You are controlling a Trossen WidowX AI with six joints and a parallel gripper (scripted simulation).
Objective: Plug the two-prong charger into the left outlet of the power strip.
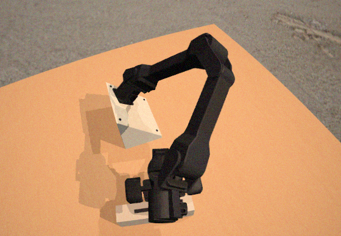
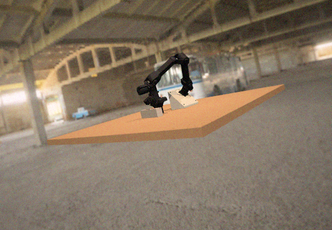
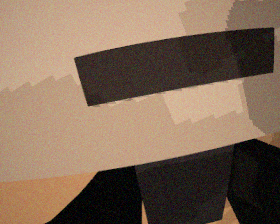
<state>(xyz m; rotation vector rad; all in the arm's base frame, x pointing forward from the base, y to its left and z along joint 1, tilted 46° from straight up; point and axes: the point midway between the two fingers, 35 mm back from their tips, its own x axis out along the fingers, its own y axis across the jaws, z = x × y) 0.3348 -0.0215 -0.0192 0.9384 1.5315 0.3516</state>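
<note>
Now: the charger 20 mm ahead of my gripper tip, 10 mm to the right of it and 10 mm above it.
</note>
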